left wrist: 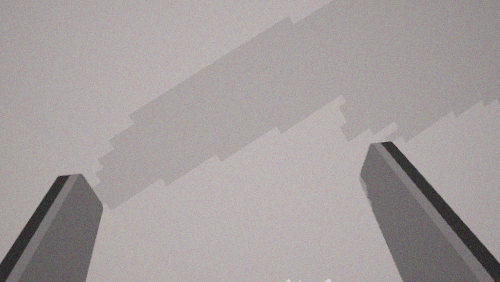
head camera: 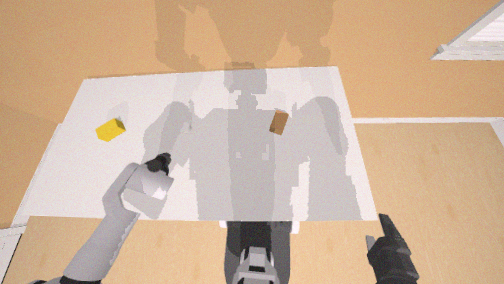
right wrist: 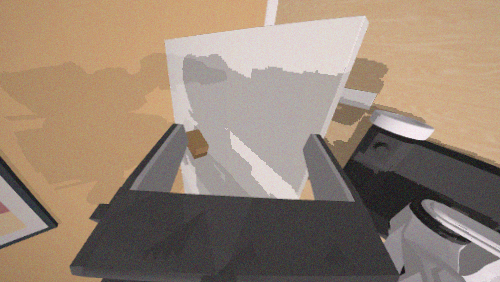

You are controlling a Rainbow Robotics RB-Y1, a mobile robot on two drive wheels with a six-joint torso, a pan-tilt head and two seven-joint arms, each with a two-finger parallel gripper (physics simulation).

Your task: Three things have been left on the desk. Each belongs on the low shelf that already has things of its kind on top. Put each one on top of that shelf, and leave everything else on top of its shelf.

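Frame: origin at the robot's base, x ahead, y up, z right, level; metres.
Where they show: left gripper, fingertip midpoint: (left wrist: 232, 175); right gripper, fingertip midpoint: (head camera: 375, 226) (right wrist: 247, 137).
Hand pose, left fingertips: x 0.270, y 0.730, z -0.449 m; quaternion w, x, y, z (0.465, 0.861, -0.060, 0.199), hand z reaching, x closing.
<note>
Each offset is from my left fingertips to the top centre of the thing. "spot": to the spot under its first point. Level surfaces: height alone.
A yellow block @(dx +0.153, dy +0.036, dz -0.304 m) (head camera: 110, 130) lies on the white desk @(dy -0.009 m) (head camera: 65, 180) (left wrist: 225, 240) (right wrist: 300, 45), at the left of the head view. A brown block @(dx +0.221, dy +0.041, dz +0.519 m) (head camera: 279, 123) (right wrist: 197, 144) lies right of the desk's middle. A third thing cannot be made out surely against the pale, shaded desk top. My left gripper (head camera: 161, 163) (left wrist: 232, 175) is open, pointing down over the desk, below and right of the yellow block in the head view, with bare desk between its fingers. My right gripper (head camera: 376, 226) (right wrist: 247, 137) is open and empty, off the desk's near right corner. The low shelves do not show.
The orange wall (head camera: 390, 90) rises behind the desk, with a window @(spot: dx +0.637, dy +0.122, dz +1.463 m) (head camera: 480, 42) at the upper right. Wooden floor @(dy -0.728 m) (head camera: 430, 170) lies right of the desk. In the right wrist view, a framed picture (right wrist: 30, 220) shows at the lower left and my dark base (right wrist: 425, 175) at the right.
</note>
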